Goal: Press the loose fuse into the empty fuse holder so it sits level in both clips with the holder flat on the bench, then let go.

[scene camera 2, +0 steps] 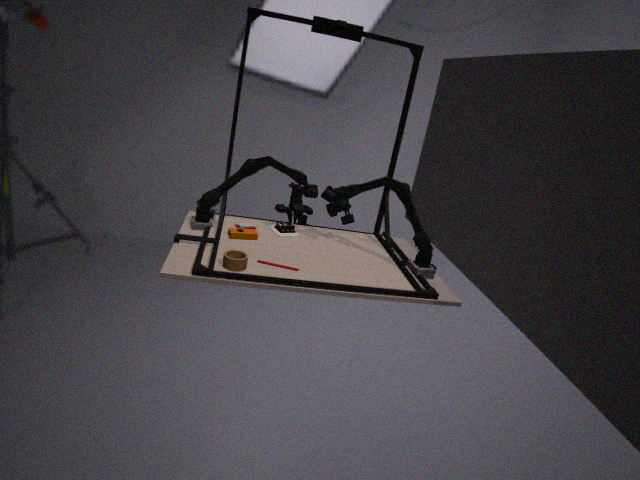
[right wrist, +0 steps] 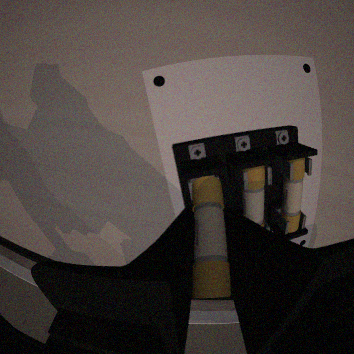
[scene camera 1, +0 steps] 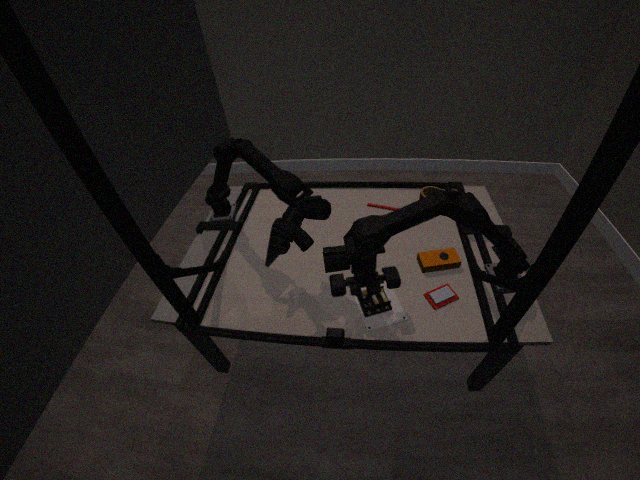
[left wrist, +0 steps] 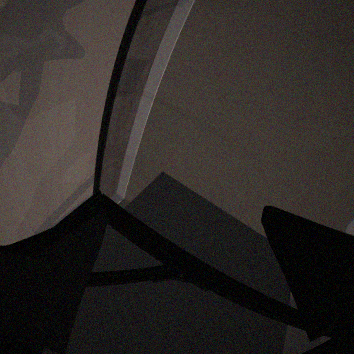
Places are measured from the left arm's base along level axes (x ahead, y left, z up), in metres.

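Where they show: left gripper, fingertip midpoint: (scene camera 1: 267, 262) (left wrist: 186, 215); right gripper, fingertip midpoint: (scene camera 2: 291, 225) (right wrist: 203, 211) (scene camera 1: 364, 298); left arm's base, origin of the base link: (scene camera 2: 421, 264) (scene camera 1: 222, 211); right arm's base, origin of the base link: (scene camera 2: 202, 220) (scene camera 1: 505, 274).
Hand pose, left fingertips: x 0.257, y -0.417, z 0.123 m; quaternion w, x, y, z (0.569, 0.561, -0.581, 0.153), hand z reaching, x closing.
Each offset is from my left fingertips to the top centre of the thing. Level surfaces: height alone.
The fuse holder (right wrist: 220, 147) (scene camera 1: 376, 311) (scene camera 2: 284, 228) is a black block with three bays on a white plate (right wrist: 230, 95) (scene camera 1: 395, 311). Its two right bays in the right wrist view hold fuses. My right gripper (right wrist: 203, 211) (scene camera 1: 364, 290) (scene camera 2: 293, 220) points down, shut on the loose fuse @[dy -0.044, dx +0.257, dz -0.089 m] (right wrist: 210, 235), a pale tube with yellow caps. The fuse lines up with the left bay, its far cap at the far clip. Whether it touches the clips is unclear; fingers hide the near clip. My left gripper (scene camera 1: 285, 250) (scene camera 2: 340, 214) (left wrist: 186, 215) is open and empty, raised above the table.
An orange box @[dy +0.085, dx +0.526, dz -0.137 m] (scene camera 1: 439, 259) (scene camera 2: 242, 234) and a red-edged pad @[dy -0.048, dx +0.495, dz -0.157 m] (scene camera 1: 442, 295) lie beside the holder. A red stick @[dy +0.392, dx +0.419, dz -0.165 m] (scene camera 1: 381, 206) (scene camera 2: 277, 265) and a tape roll @[dy +0.411, dx +0.601, dz -0.121 m] (scene camera 2: 235, 260) lie farther off. Black frame bars edge the table @[dz -0.171 m] (scene camera 1: 268, 304).
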